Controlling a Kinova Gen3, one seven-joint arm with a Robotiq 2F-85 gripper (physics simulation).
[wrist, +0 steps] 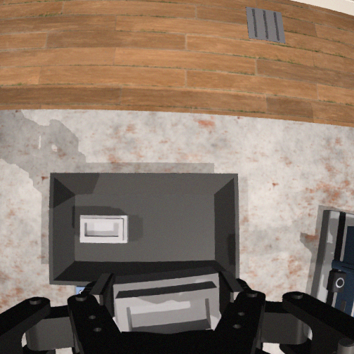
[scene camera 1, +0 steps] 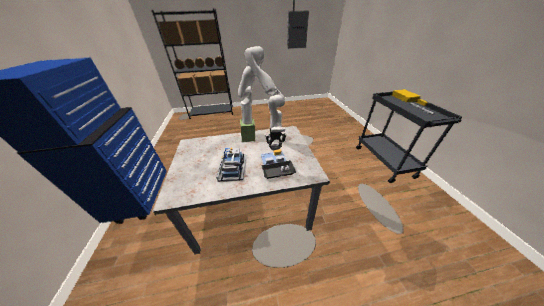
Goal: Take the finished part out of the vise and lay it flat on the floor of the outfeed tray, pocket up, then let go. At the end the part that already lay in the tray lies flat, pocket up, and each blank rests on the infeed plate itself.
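Frame: origin at the arm's base, x ahead, y left, z up, level; metres.
Where they show: gripper, fingertip midpoint: (scene camera 1: 275, 147); arm's base, origin of the base link: (scene camera 1: 247, 122).
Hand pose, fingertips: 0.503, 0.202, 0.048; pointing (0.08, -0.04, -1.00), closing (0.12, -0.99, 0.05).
Note:
Each offset is from my fingertips to the centre of the thing, as dx, dy, dz.
My gripper (scene camera 1: 275, 138) (wrist: 166, 288) is shut on the finished part (wrist: 167, 307), a grey metal block whose pocket shows facing up. It holds the part above the table, behind the outfeed tray in the scene view. The dark grey outfeed tray (scene camera 1: 271, 172) (wrist: 175, 225) holds another part @(+0.016, +0.071, -0.195) (scene camera 1: 285, 168) (wrist: 104, 229), flat and pocket up, near the tray's left end in the wrist view. The blue infeed plate @(-0.144, +0.001, -0.220) (scene camera 1: 266, 156) is behind the tray; pale blanks @(-0.100, -0.039, -0.198) (scene camera 1: 270, 161) are on it, too small to judge their seating. In the wrist view the gripper and part hide most of the plate.
The vise @(-0.087, -0.335, -0.175) (scene camera 1: 231, 164) (wrist: 344, 265) stands left of the tray in the scene view and at the right edge in the wrist view. A yellow object @(-0.199, +0.041, -0.198) (scene camera 1: 277, 152) is at the infeed plate's back edge. The tray's walls (wrist: 226, 220) rise around its floor.

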